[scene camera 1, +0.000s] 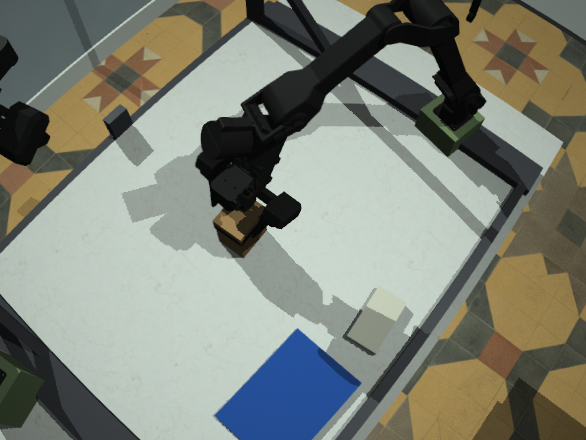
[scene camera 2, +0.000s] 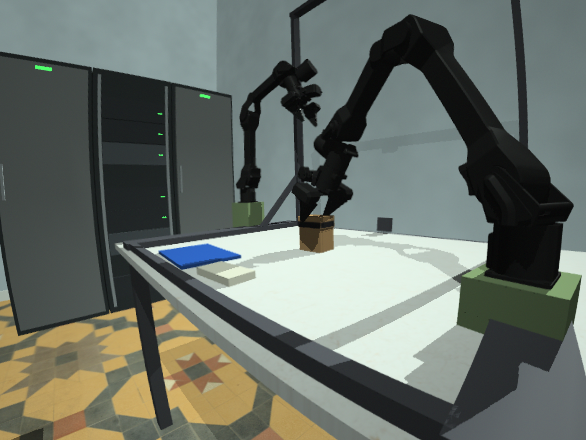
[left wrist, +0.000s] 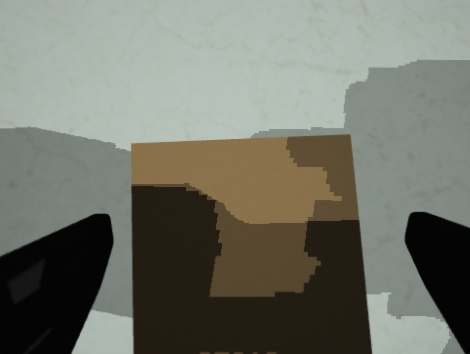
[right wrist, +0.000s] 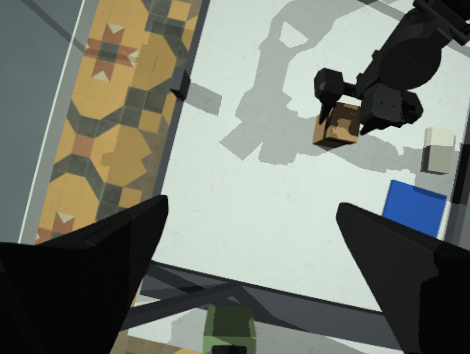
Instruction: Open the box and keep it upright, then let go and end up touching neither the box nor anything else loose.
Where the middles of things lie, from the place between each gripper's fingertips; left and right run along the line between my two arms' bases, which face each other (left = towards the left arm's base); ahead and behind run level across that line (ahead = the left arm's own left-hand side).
My right hand is 130 mm short of the brown box point(scene camera 2: 314, 240), 230 mm to the right of it and 360 mm above it. The rest, counted from my right hand: cream block point(scene camera 2: 221, 272) (400 mm ahead, 340 mm to the left, 400 mm below); flat blue panel point(scene camera 2: 187, 257) (430 mm ahead, 130 mm to the left, 400 mm below).
Right now my left hand is 10 mm to the right of the brown box and 40 mm above it. Also, from my left hand: cream block 270 mm ahead, 120 mm to the left, 70 mm below; flat blue panel 300 mm ahead, 90 mm to the right, 80 mm below.
